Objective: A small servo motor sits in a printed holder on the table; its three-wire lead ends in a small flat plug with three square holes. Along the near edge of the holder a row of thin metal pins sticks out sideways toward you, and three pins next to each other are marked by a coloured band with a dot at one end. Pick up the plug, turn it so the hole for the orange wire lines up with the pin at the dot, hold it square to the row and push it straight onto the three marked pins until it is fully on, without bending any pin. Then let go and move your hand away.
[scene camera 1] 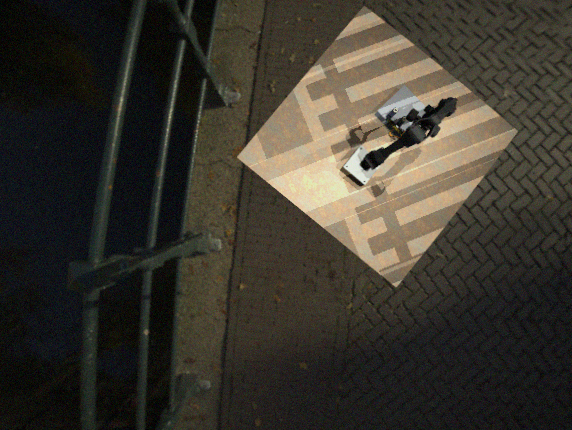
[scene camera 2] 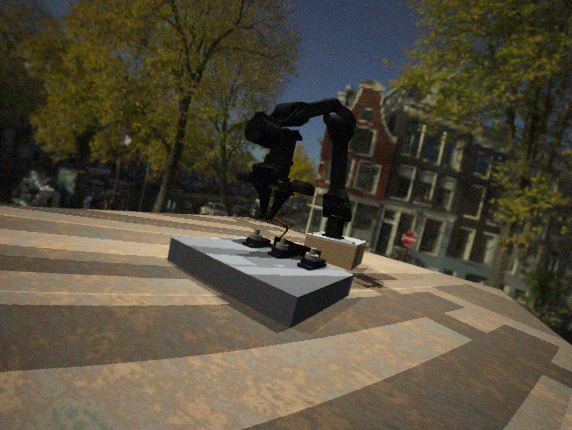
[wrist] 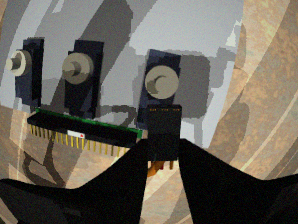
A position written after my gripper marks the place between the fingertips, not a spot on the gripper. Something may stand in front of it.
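My gripper [scene camera 2: 267, 217] is visible, also in the wrist view [wrist: 162, 145]. A grey holder [wrist: 208, 43] is visible too.
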